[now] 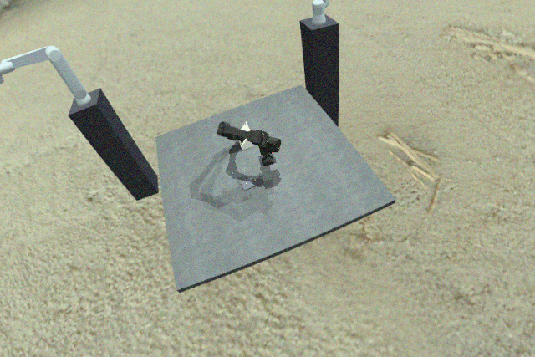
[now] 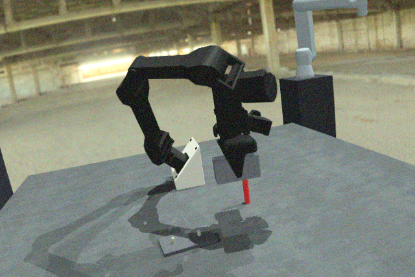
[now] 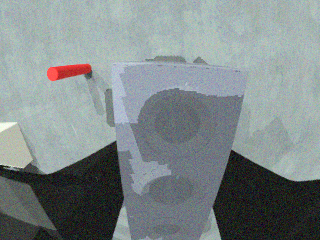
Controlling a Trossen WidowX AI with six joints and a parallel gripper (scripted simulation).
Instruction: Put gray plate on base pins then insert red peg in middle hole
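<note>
Now: gripper tip 14 cm to the left of the base and 13 cm above it. The rest, counted from my gripper tip: gray plate (3 cm above); red peg (11 cm behind, 9 cm below, 5 cm to the left).
</note>
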